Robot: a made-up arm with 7 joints.
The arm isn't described. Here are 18 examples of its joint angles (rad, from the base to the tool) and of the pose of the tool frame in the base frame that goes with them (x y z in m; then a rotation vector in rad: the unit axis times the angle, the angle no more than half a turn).
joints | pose
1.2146 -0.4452 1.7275 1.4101 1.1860 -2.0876 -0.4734 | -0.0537 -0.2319 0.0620 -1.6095 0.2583 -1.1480
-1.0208 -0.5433 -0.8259 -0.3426 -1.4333 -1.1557 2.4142 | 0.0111 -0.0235 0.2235 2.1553 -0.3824 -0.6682
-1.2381 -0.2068 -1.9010 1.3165 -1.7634 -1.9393 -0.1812 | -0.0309 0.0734 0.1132 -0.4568 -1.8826 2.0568
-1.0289 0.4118 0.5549 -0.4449 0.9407 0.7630 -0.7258 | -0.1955 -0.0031 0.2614 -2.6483 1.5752 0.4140
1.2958 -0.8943 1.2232 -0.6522 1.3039 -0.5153 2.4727 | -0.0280 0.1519 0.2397 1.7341 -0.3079 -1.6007
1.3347 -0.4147 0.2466 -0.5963 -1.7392 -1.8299 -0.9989 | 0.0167 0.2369 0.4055 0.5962 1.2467 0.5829
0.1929 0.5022 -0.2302 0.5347 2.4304 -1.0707 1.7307 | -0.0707 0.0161 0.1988 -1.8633 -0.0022 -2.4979
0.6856 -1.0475 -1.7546 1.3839 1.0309 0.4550 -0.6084 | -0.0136 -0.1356 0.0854 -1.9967 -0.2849 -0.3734
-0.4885 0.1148 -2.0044 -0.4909 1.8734 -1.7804 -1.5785 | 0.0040 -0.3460 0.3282 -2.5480 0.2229 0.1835
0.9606 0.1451 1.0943 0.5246 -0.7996 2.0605 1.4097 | -0.1901 0.2179 0.3711 1.3856 0.0681 1.0118
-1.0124 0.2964 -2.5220 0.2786 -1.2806 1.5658 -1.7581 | 0.2842 -0.0749 0.4310 -0.5817 -2.3365 -0.5835
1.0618 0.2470 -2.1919 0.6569 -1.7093 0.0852 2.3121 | -0.1244 -0.1402 0.2283 -2.2559 1.4560 -0.5555
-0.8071 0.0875 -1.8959 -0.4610 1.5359 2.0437 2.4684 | 0.0098 -0.1548 0.2141 -1.1259 0.9412 -1.8426
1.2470 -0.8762 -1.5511 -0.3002 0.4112 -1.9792 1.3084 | 0.1131 -0.1936 0.4023 2.5910 -1.2451 -0.4862
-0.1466 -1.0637 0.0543 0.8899 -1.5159 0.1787 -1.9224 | 0.0480 0.0157 0.2823 0.6670 0.4251 -2.2295
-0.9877 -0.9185 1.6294 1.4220 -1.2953 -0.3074 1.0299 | 0.1274 -0.0357 0.4406 1.6870 0.3004 -0.0107
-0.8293 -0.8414 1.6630 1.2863 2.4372 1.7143 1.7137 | 0.1648 -0.0970 0.2398 1.1155 0.6488 -2.4406
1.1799 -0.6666 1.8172 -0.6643 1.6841 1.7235 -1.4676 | -0.0887 -0.0306 0.1667 -1.5188 -0.8516 -1.0596
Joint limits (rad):
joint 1: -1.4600..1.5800
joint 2: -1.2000..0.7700
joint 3: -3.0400..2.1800
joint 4: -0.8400..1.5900
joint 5: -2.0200..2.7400
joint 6: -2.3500..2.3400
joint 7: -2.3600..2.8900
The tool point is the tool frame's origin. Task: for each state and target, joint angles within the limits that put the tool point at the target. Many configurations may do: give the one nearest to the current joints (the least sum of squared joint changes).
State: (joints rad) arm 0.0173 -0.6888 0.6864 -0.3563 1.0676 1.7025 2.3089
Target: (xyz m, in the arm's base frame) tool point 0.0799 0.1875 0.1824
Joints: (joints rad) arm 0.2798 0.0224 0.3225 -0.8400 1.3218 2.1893 2.2000
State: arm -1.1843 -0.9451 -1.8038 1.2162 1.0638 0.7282 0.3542
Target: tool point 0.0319 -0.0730 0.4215
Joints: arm -1.3927 -0.9600 -1.8223 0.9775 1.4140 0.6233 0.6399
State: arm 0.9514 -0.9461 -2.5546 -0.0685 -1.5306 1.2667 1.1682
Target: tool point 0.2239 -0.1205 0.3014
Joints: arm 0.7795 -1.0472 -2.0985 0.5353 -1.6164 1.4126 1.2328
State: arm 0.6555 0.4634 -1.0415 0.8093 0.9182 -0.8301 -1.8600
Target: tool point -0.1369 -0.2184 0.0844
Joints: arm 0.6052 0.7700 -1.4240 0.1897 1.0550 -0.8905 -1.5920
